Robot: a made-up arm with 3 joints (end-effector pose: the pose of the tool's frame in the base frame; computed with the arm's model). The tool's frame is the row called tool. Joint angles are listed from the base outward.
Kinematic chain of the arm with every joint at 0, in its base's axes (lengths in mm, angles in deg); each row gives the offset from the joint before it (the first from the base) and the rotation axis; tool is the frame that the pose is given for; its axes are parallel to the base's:
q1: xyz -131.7 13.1 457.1 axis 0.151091 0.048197 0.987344
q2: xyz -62 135.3 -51.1 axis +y
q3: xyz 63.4 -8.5 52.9 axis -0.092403 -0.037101 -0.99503
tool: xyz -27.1 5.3 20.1
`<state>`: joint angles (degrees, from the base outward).
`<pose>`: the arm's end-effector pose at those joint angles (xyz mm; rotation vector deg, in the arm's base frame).
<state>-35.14 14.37 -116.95</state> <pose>-52.5 79.1 449.8 21.16 8.49 79.89</pose>
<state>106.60 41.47 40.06</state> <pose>-283.5 -8.0 463.7 -30.81 17.86 69.41</pose>
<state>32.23 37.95 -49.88</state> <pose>-175.2 115.3 446.8 15.62 43.39 78.21</pose>
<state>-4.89 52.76 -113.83</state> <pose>-85.0 107.9 390.1 61.61 35.24 95.40</pose>
